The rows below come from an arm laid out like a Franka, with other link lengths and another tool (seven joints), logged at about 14 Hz.
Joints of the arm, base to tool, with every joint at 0 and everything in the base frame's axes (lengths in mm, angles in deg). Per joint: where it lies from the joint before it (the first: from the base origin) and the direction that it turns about. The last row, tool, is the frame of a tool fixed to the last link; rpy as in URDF.
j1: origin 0 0 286.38 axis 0 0 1
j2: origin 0 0 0 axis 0 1 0
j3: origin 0 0 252.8 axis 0 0 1
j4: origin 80.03 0 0 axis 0 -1 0
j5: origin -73.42 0 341.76 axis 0 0 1
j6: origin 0 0 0 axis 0 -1 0
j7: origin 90.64 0 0 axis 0 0 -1
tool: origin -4 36 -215.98 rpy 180 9.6 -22.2
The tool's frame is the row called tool.
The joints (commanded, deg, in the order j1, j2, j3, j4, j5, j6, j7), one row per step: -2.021 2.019 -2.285 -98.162 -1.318 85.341 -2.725; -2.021 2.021 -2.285 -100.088 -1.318 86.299 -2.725; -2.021 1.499 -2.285 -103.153 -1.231 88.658 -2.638; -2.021 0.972 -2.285 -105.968 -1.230 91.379 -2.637; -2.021 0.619 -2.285 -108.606 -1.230 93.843 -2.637; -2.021 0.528 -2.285 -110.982 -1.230 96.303 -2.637
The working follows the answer.
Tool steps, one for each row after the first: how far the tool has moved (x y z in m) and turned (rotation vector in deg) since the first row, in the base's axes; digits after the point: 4 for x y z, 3 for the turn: -0.0037 0.0003 -0.0122 0.077 0.967 0.020; -0.0070 0.0009 -0.0269 0.185 1.143 -0.033; -0.0085 0.0011 -0.0399 0.189 0.709 0.023; -0.0108 0.0014 -0.0531 0.206 0.529 0.074; -0.0125 0.0016 -0.0667 0.215 0.354 0.124
Tool pose at each row, in the base's axes (x y z in m, rotation vector in deg; rounded; the steps above come from the unrounded poses): 0.4659 -0.0043 0.3167 170.853 -36.721 -37.003; 0.4622 -0.0040 0.3046 170.421 -36.621 -38.441; 0.4589 -0.0034 0.2898 170.420 -36.677 -38.754; 0.4574 -0.0032 0.2769 170.660 -36.618 -38.127; 0.4551 -0.0029 0.2636 170.776 -36.549 -37.872; 0.4534 -0.0027 0.2500 170.881 -36.482 -37.619

